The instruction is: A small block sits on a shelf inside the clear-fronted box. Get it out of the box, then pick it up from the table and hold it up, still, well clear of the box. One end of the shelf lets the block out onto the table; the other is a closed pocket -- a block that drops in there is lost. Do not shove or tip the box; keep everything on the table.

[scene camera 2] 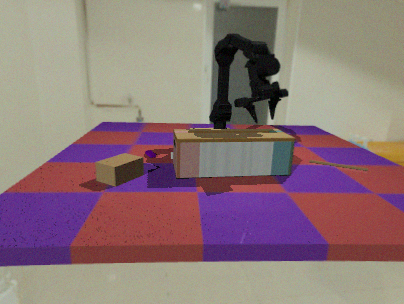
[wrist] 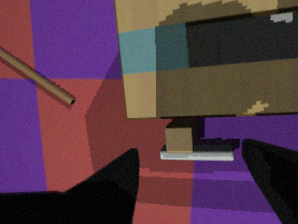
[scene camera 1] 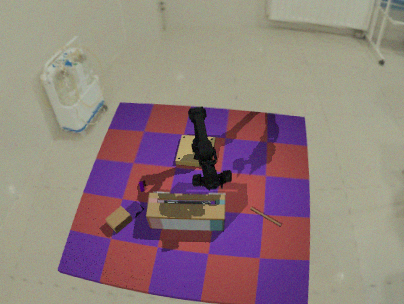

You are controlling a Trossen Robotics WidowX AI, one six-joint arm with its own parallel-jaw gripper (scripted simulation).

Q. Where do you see a small tan block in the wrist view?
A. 180,138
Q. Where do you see a wooden box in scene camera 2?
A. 196,153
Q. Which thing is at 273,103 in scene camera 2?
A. My gripper.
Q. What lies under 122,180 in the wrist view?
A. My gripper.
